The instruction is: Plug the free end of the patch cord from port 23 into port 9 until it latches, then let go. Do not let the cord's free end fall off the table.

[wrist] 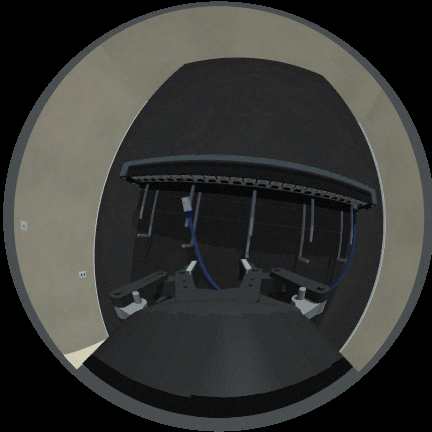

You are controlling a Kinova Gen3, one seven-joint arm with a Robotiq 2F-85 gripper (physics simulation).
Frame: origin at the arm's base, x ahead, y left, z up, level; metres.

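Seen in the pictures: gripper, fingertip midpoint: (218,268).
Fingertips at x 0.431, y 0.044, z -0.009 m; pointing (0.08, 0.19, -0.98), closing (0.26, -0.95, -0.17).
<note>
A point is followed by its place in that frame.
The patch panel (250,171) @(z -0.017, x 0.553, y 0.033 m) runs across the middle of the wrist view, with its row of ports along the lower edge; the port numbers are too small to read. The blue patch cord (199,254) @(z -0.079, x 0.426, y 0.089 m) has a pale plug (186,205) @(z -0.045, x 0.498, y 0.117 m) at its free end, below the left part of the panel and apart from it. The cord's other end meets the panel near its right end, and its middle is hidden behind my gripper. My gripper (218,268) @(z -0.009, x 0.431, y 0.044 m) is open, its fingers part-way apart with no thing held. The plug lies beyond the left fingertip, and the cord passes behind the space between the fingers.
Several thin grey bars (252,215) @(z -0.060, x 0.505, y 0.020 m) (304,230) @(z -0.098, x 0.504, y -0.081 m) stick out below the panel, some with bent ends, on both sides of the plug and near the cord at the right. The dark table top (240,110) @(z -0.116, x 0.794, y 0.089 m) extends beyond the panel, with pale walls (60,165) around it.
</note>
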